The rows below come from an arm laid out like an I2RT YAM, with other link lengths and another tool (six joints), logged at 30 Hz.
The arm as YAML. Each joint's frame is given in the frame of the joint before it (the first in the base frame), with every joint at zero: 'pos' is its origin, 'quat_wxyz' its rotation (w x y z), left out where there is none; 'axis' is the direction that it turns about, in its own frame. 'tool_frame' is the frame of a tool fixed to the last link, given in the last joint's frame.
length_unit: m
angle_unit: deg
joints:
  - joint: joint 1
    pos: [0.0, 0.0, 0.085]
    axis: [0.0, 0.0, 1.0]
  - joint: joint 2
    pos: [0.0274, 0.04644, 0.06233]
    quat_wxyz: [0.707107, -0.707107, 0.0, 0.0]
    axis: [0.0, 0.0, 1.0]
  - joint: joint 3
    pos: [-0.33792, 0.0, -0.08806]
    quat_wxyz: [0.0, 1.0, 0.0, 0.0]
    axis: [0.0, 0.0, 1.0]
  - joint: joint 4
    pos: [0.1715, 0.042, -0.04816]
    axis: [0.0, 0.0, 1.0]
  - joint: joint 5
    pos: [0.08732, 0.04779, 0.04]
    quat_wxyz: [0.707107, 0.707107, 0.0, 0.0]
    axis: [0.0, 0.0, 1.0]
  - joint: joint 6
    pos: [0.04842, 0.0, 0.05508]
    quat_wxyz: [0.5, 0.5, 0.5, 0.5]
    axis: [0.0, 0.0, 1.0]
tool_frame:
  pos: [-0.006, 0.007, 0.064]
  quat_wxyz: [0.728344, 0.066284, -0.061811, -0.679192]
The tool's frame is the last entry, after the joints.
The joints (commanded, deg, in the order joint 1, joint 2, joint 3, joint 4, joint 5, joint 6), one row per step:
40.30, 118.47, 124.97, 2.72, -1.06, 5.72
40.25, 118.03, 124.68, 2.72, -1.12, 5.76
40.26, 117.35, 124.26, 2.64, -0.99, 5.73
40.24, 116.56, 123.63, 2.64, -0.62, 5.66
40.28, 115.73, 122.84, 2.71, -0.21, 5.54
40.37, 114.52, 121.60, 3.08, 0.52, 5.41
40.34, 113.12, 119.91, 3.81, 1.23, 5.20
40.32, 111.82, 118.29, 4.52, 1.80, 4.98
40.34, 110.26, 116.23, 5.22, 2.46, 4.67
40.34, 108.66, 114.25, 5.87, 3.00, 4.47
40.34, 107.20, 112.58, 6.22, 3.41, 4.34
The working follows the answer.
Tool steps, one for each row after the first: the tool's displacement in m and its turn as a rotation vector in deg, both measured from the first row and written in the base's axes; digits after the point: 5 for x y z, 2 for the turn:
-0.00170, -0.00191, 0.00219, 0.12, -0.09, 0.02
-0.00454, -0.00453, 0.00543, 0.23, -0.24, -0.11
-0.00726, -0.00804, 0.00856, 0.33, -0.37, -0.50
-0.01033, -0.01122, 0.01121, 0.36, -0.48, -0.89
-0.01484, -0.01584, 0.01533, 0.58, -0.74, -1.54
-0.01936, -0.02190, 0.01934, 0.80, -1.13, -2.31
-0.02374, -0.02736, 0.02269, 0.97, -1.49, -2.93
-0.02917, -0.03349, 0.02520, 0.95, -1.76, -3.61
-0.03503, -0.03989, 0.02816, 1.05, -2.02, -4.18
-0.04063, -0.04572, 0.03067, 1.10, -2.15, -4.61

Tool pose at each row, in the base's axes (x y z in m, rotation vector in deg; rounded; the steps above come from the unrounded poses):
0.43800, 0.33904, 0.52403, -86.35, -34.96, -97.72
0.43630, 0.33714, 0.52621, -86.19, -34.91, -97.80
0.43345, 0.33451, 0.52945, -86.07, -34.80, -98.02
0.43074, 0.33100, 0.53258, -86.12, -34.52, -98.44
0.42766, 0.32782, 0.53523, -86.21, -34.29, -98.83
0.42315, 0.32320, 0.53936, -86.20, -33.79, -99.56
0.41864, 0.31714, 0.54337, -86.16, -33.27, -100.47
0.41426, 0.31168, 0.54671, -86.08, -32.88, -101.26
0.40883, 0.30556, 0.54923, -86.25, -32.57, -102.00
0.40296, 0.29916, 0.55219, -86.28, -32.23, -102.65
0.39737, 0.29333, 0.55470, -86.36, -31.96, -103.09

